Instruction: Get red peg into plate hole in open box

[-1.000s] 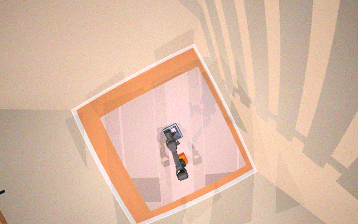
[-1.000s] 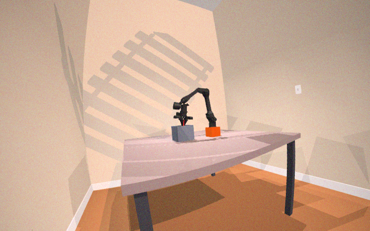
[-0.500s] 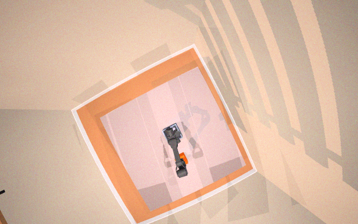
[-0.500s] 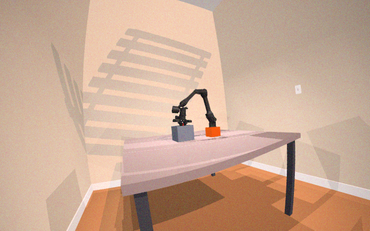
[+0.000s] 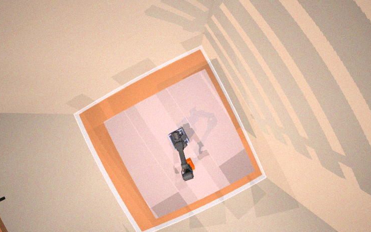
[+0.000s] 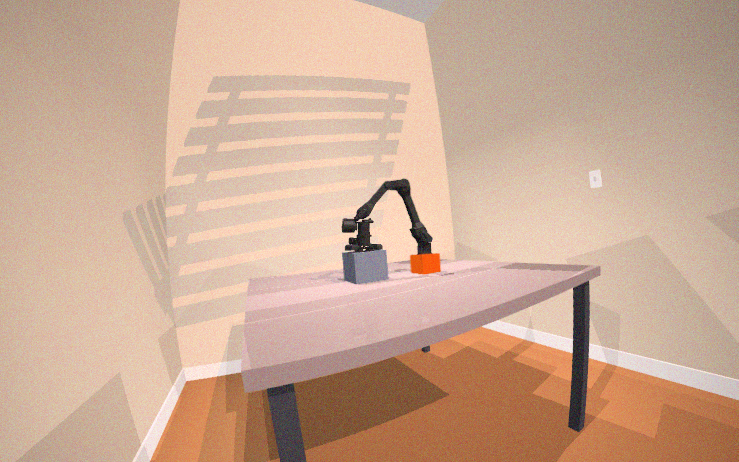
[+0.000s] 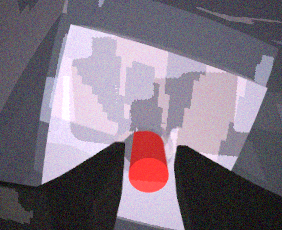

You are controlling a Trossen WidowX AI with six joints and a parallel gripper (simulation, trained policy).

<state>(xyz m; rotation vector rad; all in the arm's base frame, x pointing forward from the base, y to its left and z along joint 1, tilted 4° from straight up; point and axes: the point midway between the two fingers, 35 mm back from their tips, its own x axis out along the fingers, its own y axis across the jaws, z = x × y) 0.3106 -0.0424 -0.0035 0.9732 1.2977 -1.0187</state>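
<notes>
The red peg lies 1 cm below my gripper tip. From my gripper tip the other things lie so: plate 2 cm below.
</notes>
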